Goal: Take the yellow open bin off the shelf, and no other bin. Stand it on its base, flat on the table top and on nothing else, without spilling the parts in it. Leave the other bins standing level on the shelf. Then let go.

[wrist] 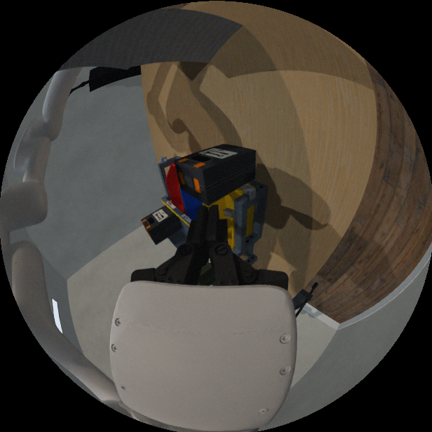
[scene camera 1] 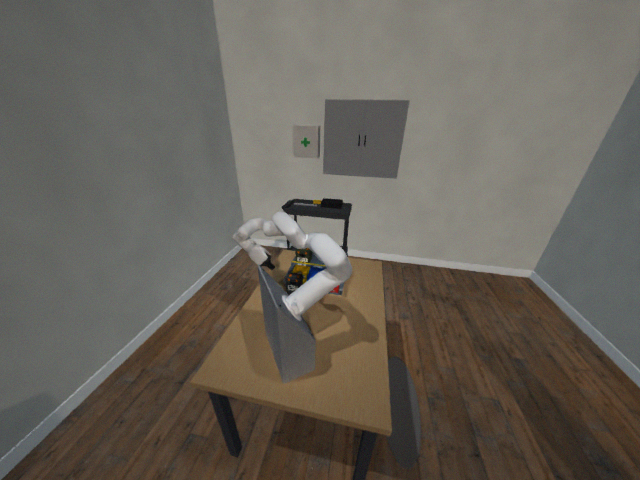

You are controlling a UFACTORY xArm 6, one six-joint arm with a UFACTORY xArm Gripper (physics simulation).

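Seen in the pictures: gripper, between the fingertips: (scene camera 1: 273, 268); arm's base, origin of its link: (scene camera 1: 291, 308).
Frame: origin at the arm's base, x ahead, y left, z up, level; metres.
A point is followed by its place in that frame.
Observation:
The yellow bin (wrist: 228, 204) (scene camera 1: 301, 270) @[x 0.660, y -0.068, z -0.270 m] is in the grey-blue shelf (wrist: 260, 207), partly hidden by the shelf side and a black case. The blue bin (wrist: 191, 201) (scene camera 1: 313, 273) @[x 0.629, y -0.153, z -0.279 m] is beside it, and the red bin (wrist: 173, 187) (scene camera 1: 336, 289) @[x 0.421, y -0.283, z -0.265 m] is beyond the blue one. Their bases and the parts in the yellow bin cannot be made out. My gripper (scene camera 1: 268, 264) @[x 0.466, y 0.109, z -0.112 m] (wrist: 210, 217) is shut and empty. It is raised beside the shelf on the left in the scene view, and its fingers overlap the bins in the wrist view.
A black case (wrist: 220, 172) (scene camera 1: 294, 281) @[x 0.417, y -0.016, z -0.180 m] with orange latches stands at the shelf's near side. A second black case (wrist: 160, 224) (scene camera 1: 302, 255) @[x 0.633, y -0.076, z -0.127 m] is at its far side. A tall grey panel (scene camera 1: 289, 341) @[x -0.122, y 0.008, z -0.049 m] stands on the table (scene camera 1: 351, 392) @[x -0.197, y -0.235, z -0.294 m] by the arm base. A dark cart (scene camera 1: 346, 232) stands behind.

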